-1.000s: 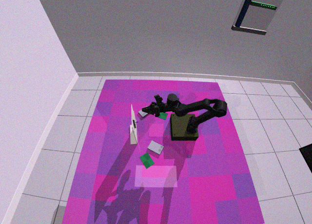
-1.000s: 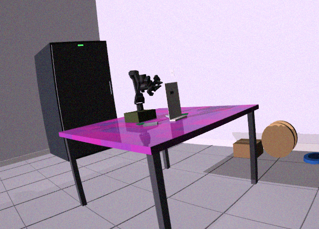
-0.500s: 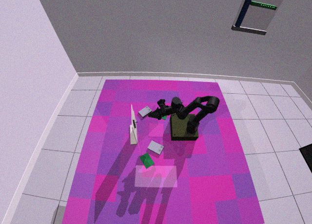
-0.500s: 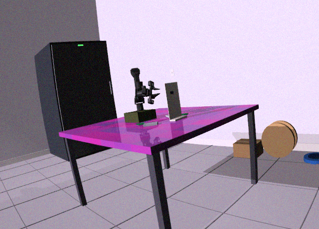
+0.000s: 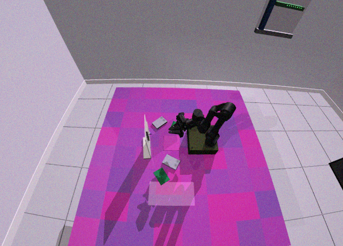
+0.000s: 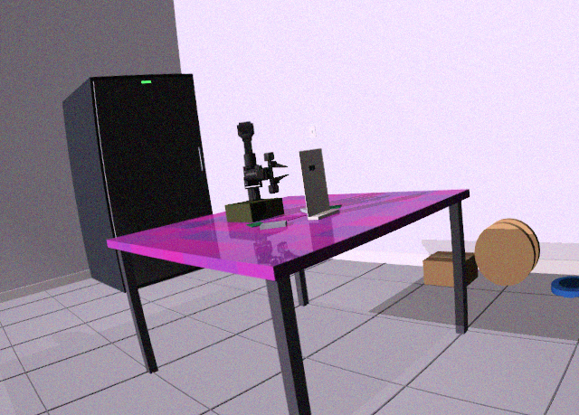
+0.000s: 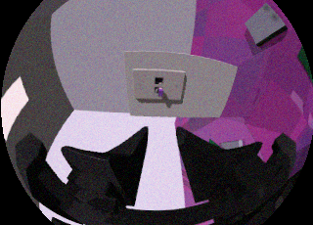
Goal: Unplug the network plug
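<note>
Now: the pale network plug 120 mm ahead of my gripper tip and 30 mm to the left of it. Also, from my gripper tip: green card 20 mm ahead, 230 mm to the left, 210 mm below; marked square 20 mm behind, 20 mm to the right, 210 mm below; upright white panel 140 mm ahead, 30 mm to the left, 80 mm below.
</note>
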